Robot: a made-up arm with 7 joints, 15 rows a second.
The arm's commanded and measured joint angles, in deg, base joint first. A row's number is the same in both.
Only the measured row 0 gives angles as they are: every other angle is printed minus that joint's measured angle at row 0.
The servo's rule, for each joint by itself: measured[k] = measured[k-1] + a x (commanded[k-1-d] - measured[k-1]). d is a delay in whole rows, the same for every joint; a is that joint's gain. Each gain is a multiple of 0.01, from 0.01 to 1. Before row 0 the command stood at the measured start. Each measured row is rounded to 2 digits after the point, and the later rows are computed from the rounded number. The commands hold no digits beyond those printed.
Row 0, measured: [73.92 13.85 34.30 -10.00 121.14 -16.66 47.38]
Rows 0 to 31, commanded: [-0.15 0.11 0.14 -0.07 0.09 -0.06 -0.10]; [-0.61 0.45 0.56 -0.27 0.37 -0.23 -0.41]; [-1.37 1.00 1.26 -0.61 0.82 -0.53 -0.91]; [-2.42 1.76 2.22 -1.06 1.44 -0.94 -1.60]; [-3.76 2.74 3.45 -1.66 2.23 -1.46 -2.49]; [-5.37 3.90 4.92 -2.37 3.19 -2.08 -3.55]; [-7.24 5.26 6.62 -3.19 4.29 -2.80 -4.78]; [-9.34 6.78 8.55 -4.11 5.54 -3.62 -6.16]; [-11.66 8.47 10.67 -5.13 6.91 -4.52 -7.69]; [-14.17 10.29 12.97 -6.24 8.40 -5.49 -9.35]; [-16.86 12.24 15.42 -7.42 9.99 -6.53 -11.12]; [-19.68 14.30 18.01 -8.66 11.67 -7.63 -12.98]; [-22.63 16.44 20.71 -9.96 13.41 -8.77 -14.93]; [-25.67 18.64 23.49 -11.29 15.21 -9.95 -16.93]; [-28.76 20.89 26.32 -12.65 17.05 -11.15 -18.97]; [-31.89 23.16 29.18 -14.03 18.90 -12.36 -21.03]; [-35.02 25.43 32.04 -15.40 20.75 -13.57 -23.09]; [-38.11 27.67 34.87 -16.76 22.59 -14.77 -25.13]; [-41.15 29.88 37.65 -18.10 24.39 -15.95 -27.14]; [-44.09 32.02 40.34 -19.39 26.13 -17.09 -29.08]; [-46.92 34.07 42.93 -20.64 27.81 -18.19 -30.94]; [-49.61 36.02 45.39 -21.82 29.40 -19.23 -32.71]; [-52.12 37.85 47.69 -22.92 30.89 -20.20 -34.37]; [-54.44 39.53 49.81 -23.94 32.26 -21.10 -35.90]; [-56.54 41.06 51.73 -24.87 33.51 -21.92 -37.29]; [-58.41 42.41 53.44 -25.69 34.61 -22.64 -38.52]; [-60.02 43.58 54.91 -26.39 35.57 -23.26 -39.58]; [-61.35 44.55 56.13 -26.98 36.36 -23.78 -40.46]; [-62.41 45.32 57.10 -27.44 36.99 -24.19 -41.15]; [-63.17 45.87 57.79 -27.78 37.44 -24.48 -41.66]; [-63.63 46.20 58.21 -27.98 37.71 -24.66 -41.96]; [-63.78 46.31 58.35 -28.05 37.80 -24.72 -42.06]
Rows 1 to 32, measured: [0.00 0.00 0.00 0.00 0.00 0.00 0.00]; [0.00 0.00 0.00 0.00 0.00 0.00 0.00]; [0.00 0.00 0.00 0.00 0.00 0.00 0.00]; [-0.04 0.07 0.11 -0.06 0.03 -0.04 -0.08]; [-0.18 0.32 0.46 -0.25 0.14 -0.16 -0.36]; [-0.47 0.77 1.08 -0.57 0.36 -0.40 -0.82]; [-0.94 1.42 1.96 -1.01 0.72 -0.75 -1.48]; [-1.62 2.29 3.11 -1.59 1.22 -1.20 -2.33]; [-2.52 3.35 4.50 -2.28 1.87 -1.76 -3.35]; [-3.65 4.61 6.13 -3.09 2.67 -2.43 -4.55]; [-5.02 6.04 7.99 -4.00 3.62 -3.19 -5.90]; [-6.61 7.64 10.05 -5.01 4.71 -4.04 -7.40]; [-8.42 9.39 12.30 -6.10 5.93 -4.97 -9.04]; [-10.45 11.27 14.70 -7.27 7.27 -5.97 -10.79]; [-12.67 13.27 17.25 -8.51 8.72 -7.03 -12.63]; [-15.06 15.36 19.91 -9.80 10.27 -8.14 -14.56]; [-17.61 17.52 22.67 -11.13 11.90 -9.30 -16.55]; [-20.29 19.74 25.48 -12.48 13.60 -10.48 -18.58]; [-23.07 22.00 28.33 -13.86 15.35 -11.68 -20.64]; [-25.94 24.26 31.19 -15.23 17.13 -12.89 -22.70]; [-28.86 26.51 34.02 -16.59 18.93 -14.09 -24.74]; [-31.81 28.73 36.82 -17.93 20.73 -15.28 -26.76]; [-34.76 30.90 39.53 -19.23 22.51 -16.44 -28.71]; [-37.68 32.99 42.15 -20.48 24.26 -17.56 -30.58]; [-40.54 34.99 44.64 -21.67 25.96 -18.63 -32.37]; [-43.32 36.88 46.99 -22.78 27.59 -19.63 -34.05]; [-45.99 38.63 49.16 -23.81 29.13 -20.57 -35.60]; [-48.52 40.23 51.14 -24.75 30.58 -21.43 -37.02]; [-50.89 41.67 52.91 -25.59 31.91 -22.20 -38.28]; [-53.08 42.93 54.45 -26.30 33.12 -22.88 -39.37]; [-55.06 44.00 55.74 -26.91 34.19 -23.46 -40.29]; [-56.82 44.87 56.79 -27.38 35.11 -23.93 -41.01]
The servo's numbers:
d 3
a 0.24 0.66 0.77 0.89 0.33 0.64 0.84

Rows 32 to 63, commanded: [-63.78 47.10 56.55 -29.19 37.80 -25.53 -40.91]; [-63.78 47.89 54.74 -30.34 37.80 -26.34 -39.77]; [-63.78 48.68 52.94 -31.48 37.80 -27.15 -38.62]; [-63.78 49.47 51.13 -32.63 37.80 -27.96 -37.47]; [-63.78 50.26 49.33 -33.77 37.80 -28.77 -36.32]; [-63.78 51.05 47.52 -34.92 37.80 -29.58 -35.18]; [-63.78 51.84 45.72 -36.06 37.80 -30.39 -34.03]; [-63.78 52.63 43.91 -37.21 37.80 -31.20 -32.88]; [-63.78 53.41 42.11 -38.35 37.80 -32.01 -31.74]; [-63.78 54.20 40.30 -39.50 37.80 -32.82 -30.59]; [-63.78 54.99 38.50 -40.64 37.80 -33.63 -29.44]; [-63.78 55.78 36.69 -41.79 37.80 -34.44 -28.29]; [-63.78 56.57 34.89 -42.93 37.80 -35.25 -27.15]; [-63.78 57.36 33.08 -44.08 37.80 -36.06 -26.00]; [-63.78 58.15 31.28 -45.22 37.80 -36.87 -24.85]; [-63.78 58.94 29.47 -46.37 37.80 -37.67 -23.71]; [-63.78 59.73 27.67 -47.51 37.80 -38.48 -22.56]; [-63.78 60.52 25.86 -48.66 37.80 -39.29 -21.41]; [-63.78 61.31 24.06 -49.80 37.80 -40.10 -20.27]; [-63.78 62.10 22.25 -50.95 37.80 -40.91 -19.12]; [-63.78 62.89 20.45 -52.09 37.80 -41.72 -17.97]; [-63.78 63.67 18.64 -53.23 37.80 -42.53 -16.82]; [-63.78 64.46 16.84 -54.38 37.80 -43.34 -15.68]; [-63.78 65.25 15.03 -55.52 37.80 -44.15 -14.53]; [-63.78 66.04 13.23 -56.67 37.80 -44.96 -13.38]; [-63.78 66.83 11.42 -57.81 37.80 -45.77 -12.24]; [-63.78 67.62 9.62 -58.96 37.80 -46.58 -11.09]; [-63.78 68.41 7.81 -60.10 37.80 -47.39 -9.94]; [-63.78 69.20 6.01 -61.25 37.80 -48.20 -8.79]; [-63.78 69.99 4.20 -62.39 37.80 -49.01 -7.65]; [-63.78 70.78 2.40 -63.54 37.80 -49.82 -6.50]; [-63.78 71.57 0.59 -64.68 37.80 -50.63 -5.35]
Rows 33 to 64, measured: [-58.34 45.53 57.56 -27.74 35.88 -24.28 -41.56]; [-59.61 45.97 58.06 -27.95 36.48 -24.52 -41.90]; [-60.61 46.19 58.28 -28.04 36.92 -24.65 -42.03]; [-61.37 46.79 56.95 -29.06 37.21 -25.21 -41.09]; [-61.95 47.52 55.25 -30.20 37.40 -25.93 -39.98]; [-62.39 48.29 53.47 -31.34 37.53 -26.71 -38.84]; [-62.72 49.07 51.67 -32.49 37.62 -27.51 -37.69]; [-62.97 49.86 49.87 -33.63 37.68 -28.32 -36.54]; [-63.16 50.65 48.06 -34.78 37.72 -29.13 -35.40]; [-63.31 51.44 46.26 -35.92 37.75 -29.94 -34.25]; [-63.42 52.23 44.45 -37.07 37.77 -30.75 -33.10]; [-63.51 53.01 42.65 -38.21 37.78 -31.56 -31.96]; [-63.57 53.80 40.84 -39.36 37.79 -32.37 -30.81]; [-63.62 54.59 39.04 -40.50 37.79 -33.18 -29.66]; [-63.66 55.38 37.23 -41.65 37.79 -33.99 -28.51]; [-63.69 56.17 35.43 -42.79 37.79 -34.80 -27.37]; [-63.71 56.96 33.62 -43.94 37.79 -35.61 -26.22]; [-63.73 57.75 31.82 -45.08 37.79 -36.42 -25.07]; [-63.74 58.54 30.01 -46.23 37.79 -37.22 -23.93]; [-63.75 59.33 28.21 -47.37 37.79 -38.03 -22.78]; [-63.76 60.12 26.40 -48.52 37.79 -38.84 -21.63]; [-63.76 60.91 24.60 -49.66 37.79 -39.65 -20.49]; [-63.76 61.70 22.79 -50.81 37.79 -40.46 -19.34]; [-63.76 62.49 20.99 -51.95 37.79 -41.27 -18.19]; [-63.76 63.27 19.18 -53.09 37.79 -42.08 -17.04]; [-63.76 64.06 17.38 -54.24 37.79 -42.89 -15.90]; [-63.76 64.85 15.57 -55.38 37.79 -43.70 -14.75]; [-63.76 65.64 13.77 -56.53 37.79 -44.51 -13.60]; [-63.76 66.43 11.96 -57.67 37.79 -45.32 -12.46]; [-63.76 67.22 10.16 -58.82 37.79 -46.13 -11.31]; [-63.76 68.01 8.35 -59.96 37.79 -46.94 -10.16]; [-63.76 68.80 6.55 -61.11 37.79 -47.75 -9.01]
